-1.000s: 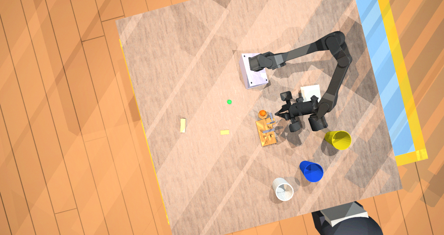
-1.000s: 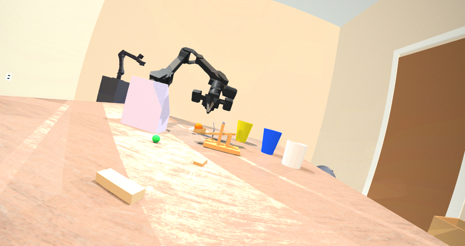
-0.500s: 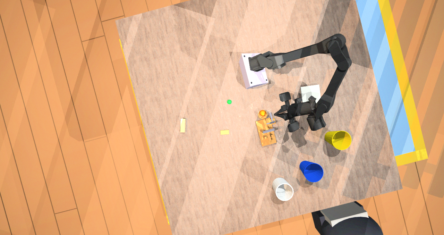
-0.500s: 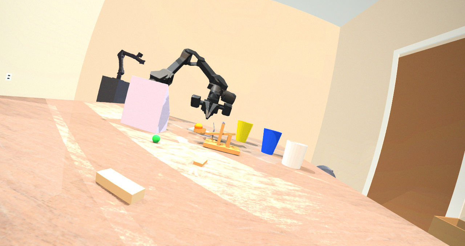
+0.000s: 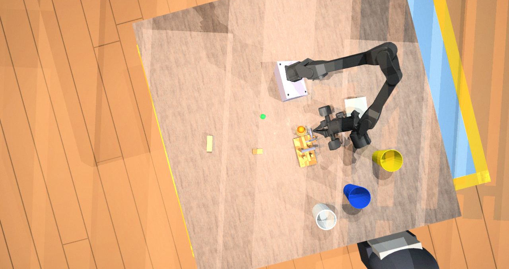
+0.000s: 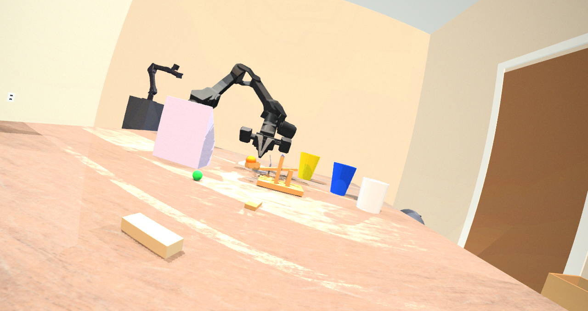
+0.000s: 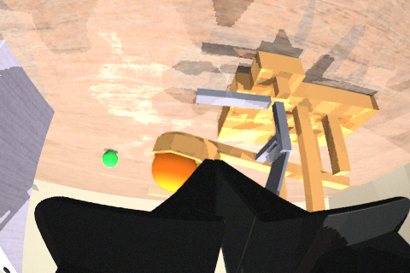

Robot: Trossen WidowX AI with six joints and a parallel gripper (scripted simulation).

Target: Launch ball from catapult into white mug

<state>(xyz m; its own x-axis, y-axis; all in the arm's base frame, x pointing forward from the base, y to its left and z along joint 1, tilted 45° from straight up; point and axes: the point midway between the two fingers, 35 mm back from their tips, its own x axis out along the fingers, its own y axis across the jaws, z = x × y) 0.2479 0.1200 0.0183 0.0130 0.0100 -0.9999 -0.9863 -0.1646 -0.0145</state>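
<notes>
Now: gripper tip 50 mm to the left of the orange ball, 10 mm past it and 10 mm above it. Round my gripper tip: green ball (210 mm to the right, 100 mm behind, 60 mm below); catapult (50 mm ahead, 20 mm to the right, 20 mm below); white sheet (230 mm to the left, 70 mm below, 70 mm behind).
</notes>
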